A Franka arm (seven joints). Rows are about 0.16 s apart.
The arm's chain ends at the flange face. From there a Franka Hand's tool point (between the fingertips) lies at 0.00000 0.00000 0.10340 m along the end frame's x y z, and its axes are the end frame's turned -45 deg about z.
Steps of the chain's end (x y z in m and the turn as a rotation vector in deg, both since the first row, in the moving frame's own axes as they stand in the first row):
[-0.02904, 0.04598, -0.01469, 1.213, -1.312, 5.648]
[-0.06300, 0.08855, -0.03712, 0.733, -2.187, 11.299]
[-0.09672, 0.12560, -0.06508, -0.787, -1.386, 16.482]
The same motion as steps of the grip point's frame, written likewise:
[-0.05301, 0.00876, -0.01474, 1.785, -0.070, 5.648]
[-0.10864, 0.01418, -0.03720, 2.065, -1.028, 11.299]
[-0.15983, 0.01927, -0.06512, 0.424, -1.537, 16.482]

